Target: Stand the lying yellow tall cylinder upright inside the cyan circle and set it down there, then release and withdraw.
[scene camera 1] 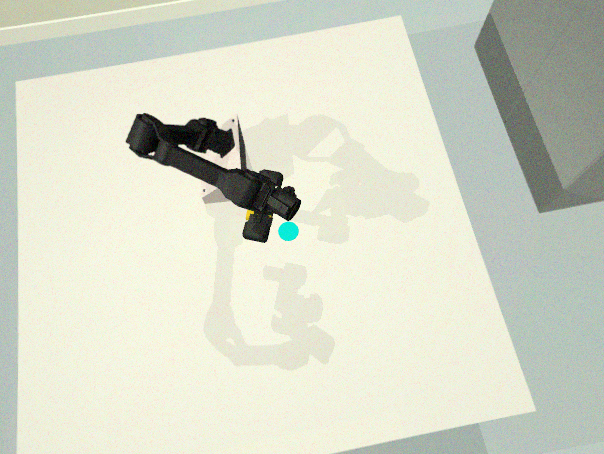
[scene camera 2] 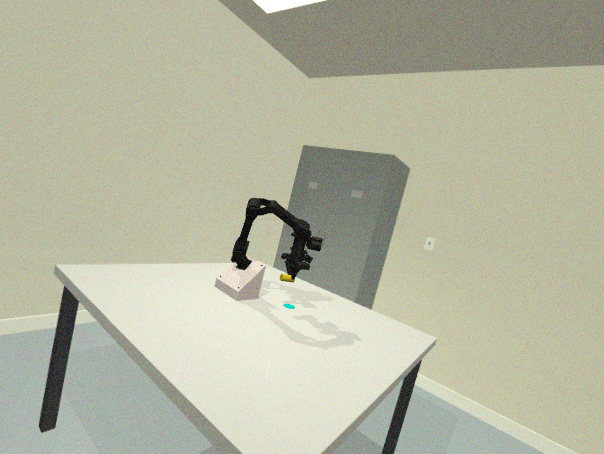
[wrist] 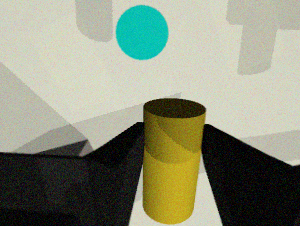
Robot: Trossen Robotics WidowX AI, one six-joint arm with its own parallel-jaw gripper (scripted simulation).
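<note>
Cyan circle (wrist: 142, 37) in view. Yellow tall cylinder (wrist: 174, 127), held by my gripper (scene camera 1: 266, 217). Wrist view, gripper (wrist: 172, 131) again.
</note>
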